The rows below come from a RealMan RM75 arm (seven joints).
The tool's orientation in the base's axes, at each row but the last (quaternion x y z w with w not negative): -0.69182 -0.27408 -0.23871 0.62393; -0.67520 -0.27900 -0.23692 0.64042; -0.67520 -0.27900 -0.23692 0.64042; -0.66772 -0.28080 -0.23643 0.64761; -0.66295 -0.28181 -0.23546 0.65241
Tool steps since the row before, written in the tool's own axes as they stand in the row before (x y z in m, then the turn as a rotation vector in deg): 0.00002 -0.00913 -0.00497 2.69 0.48 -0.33; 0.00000 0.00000 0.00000 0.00 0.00 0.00; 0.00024 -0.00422 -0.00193 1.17 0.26 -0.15; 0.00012 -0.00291 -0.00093 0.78 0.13 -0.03; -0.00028 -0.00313 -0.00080 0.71 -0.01 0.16
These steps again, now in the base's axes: -0.00611 -0.00429 0.00723 2.31 -0.14 1.49; 0.00000 0.00000 0.00000 0.00 0.00 0.00; -0.00262 -0.00181 0.00338 1.04 -0.07 0.61; -0.00185 -0.00091 0.00226 0.66 0.02 0.44; -0.00229 -0.00085 0.00213 0.50 0.21 0.48
